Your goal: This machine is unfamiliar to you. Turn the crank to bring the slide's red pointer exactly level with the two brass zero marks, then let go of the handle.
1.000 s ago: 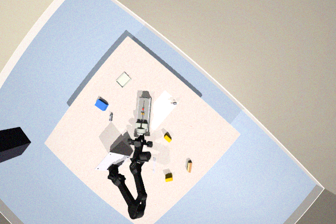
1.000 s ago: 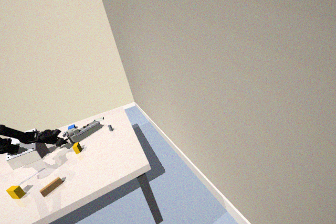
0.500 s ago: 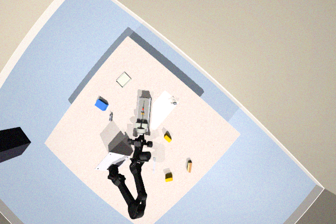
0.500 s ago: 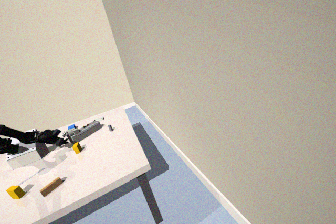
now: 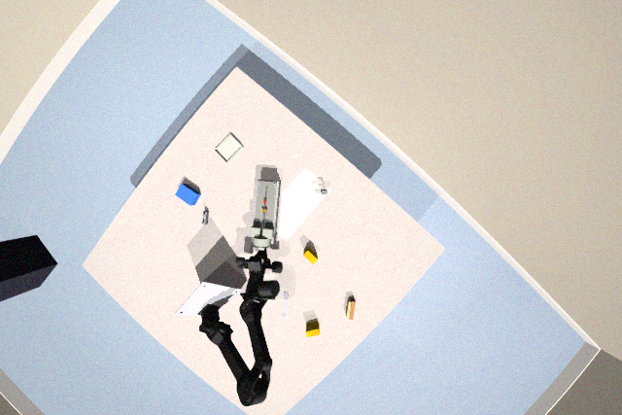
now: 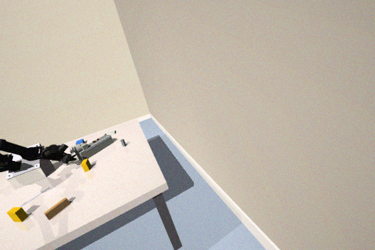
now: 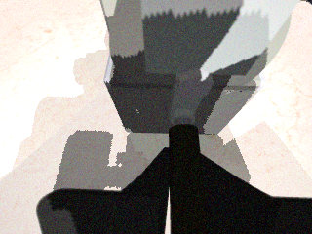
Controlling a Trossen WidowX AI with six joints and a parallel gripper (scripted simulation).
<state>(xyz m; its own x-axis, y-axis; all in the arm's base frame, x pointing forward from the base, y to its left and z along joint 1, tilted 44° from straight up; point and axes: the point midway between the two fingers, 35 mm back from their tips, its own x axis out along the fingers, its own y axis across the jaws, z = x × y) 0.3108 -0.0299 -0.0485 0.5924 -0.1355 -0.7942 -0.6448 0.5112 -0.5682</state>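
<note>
The dark brown crank handle lies 3 cm above my gripper tip, 1 cm to the right of it and 1 cm behind it. Round my gripper tip: blue block 41 cm to the left, 10 cm behind, 1 cm below; crank 4 cm above; red pointer 15 cm ahead, 13 cm to the left, 5 cm above.
</note>
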